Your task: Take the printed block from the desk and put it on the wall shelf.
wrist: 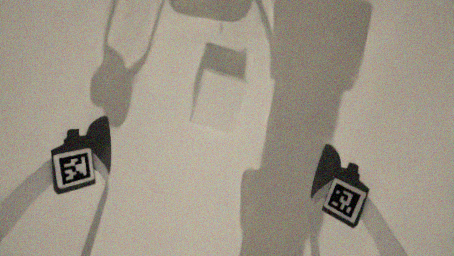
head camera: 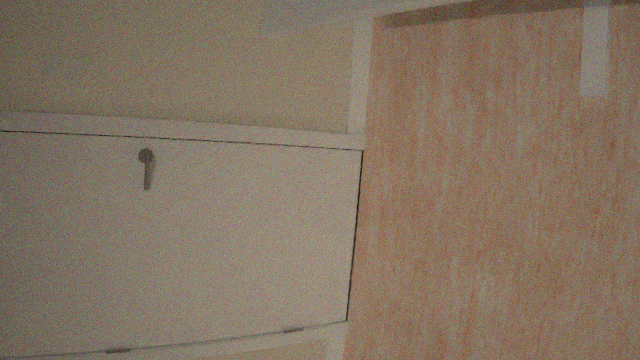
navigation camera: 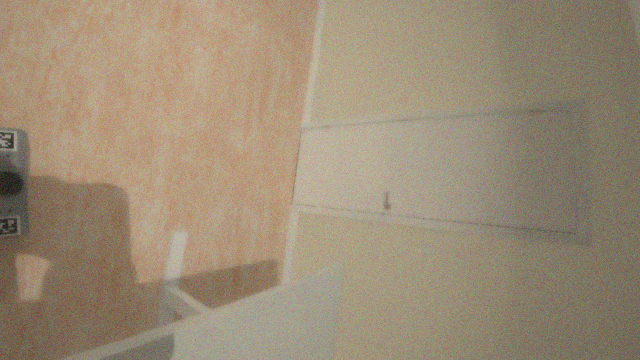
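Observation:
The printed block [wrist: 218,100] is pale and box-shaped, close in colour to the desk top [wrist: 410,110] that it stands on. It shows in the wrist view a little above the middle, with a dark grey patch along its upper end. My gripper [wrist: 215,150] is open, with its dark fingertips wide apart to the left and right. The block lies beyond the line of the fingertips, between their two sides, and neither finger touches it. The wall shelf cannot be made out in these views.
Shadows of the gripper and arm fall across the desk top. A pale door [head camera: 200,225] [navigation camera: 450,170] with a handle is set in the beige wall [head camera: 150,60] [navigation camera: 475,290]. A pale panel [navigation camera: 260,320] stands beside the orange-streaked floor [head camera: 490,200] [navigation camera: 175,125]. A grey part with square markers [navigation camera: 22,200] shows at the left edge.

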